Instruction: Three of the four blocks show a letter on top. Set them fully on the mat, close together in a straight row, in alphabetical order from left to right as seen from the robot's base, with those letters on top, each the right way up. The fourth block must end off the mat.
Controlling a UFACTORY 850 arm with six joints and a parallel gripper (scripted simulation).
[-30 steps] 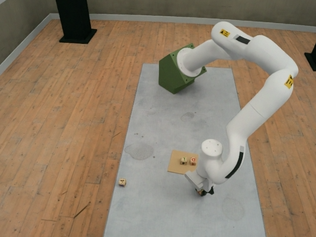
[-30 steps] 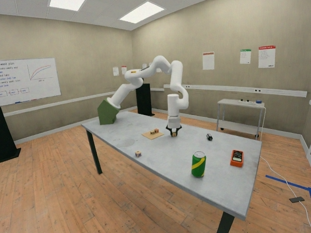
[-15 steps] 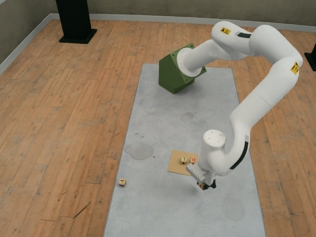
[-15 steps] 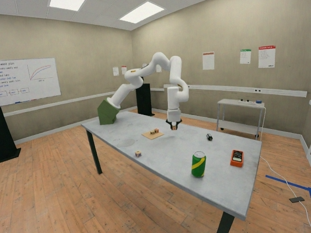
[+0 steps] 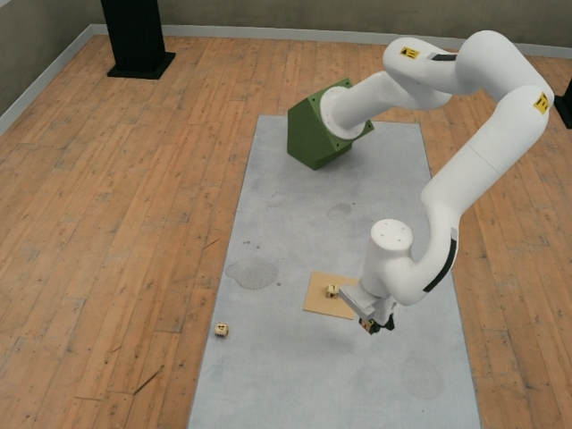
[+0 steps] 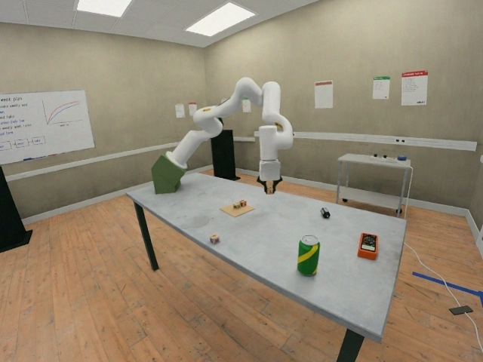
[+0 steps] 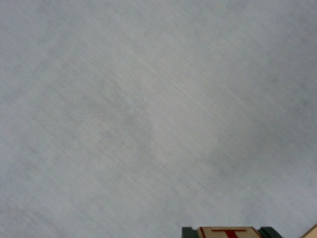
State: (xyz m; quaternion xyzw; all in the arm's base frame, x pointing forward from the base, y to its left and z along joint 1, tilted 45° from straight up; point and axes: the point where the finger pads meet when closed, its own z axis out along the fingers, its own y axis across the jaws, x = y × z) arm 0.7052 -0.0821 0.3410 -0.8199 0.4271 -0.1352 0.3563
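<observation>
The tan square mat is 15 cm behind my hand, 10 cm to the right of it and 12 cm below it. From my hand the other things lie so: block marked 4: 2 cm ahead, 37 cm to the right, 11 cm below; green can: 38 cm ahead, 28 cm to the right, 6 cm below; small black object: 26 cm ahead, 11 cm to the left, 10 cm below.
</observation>
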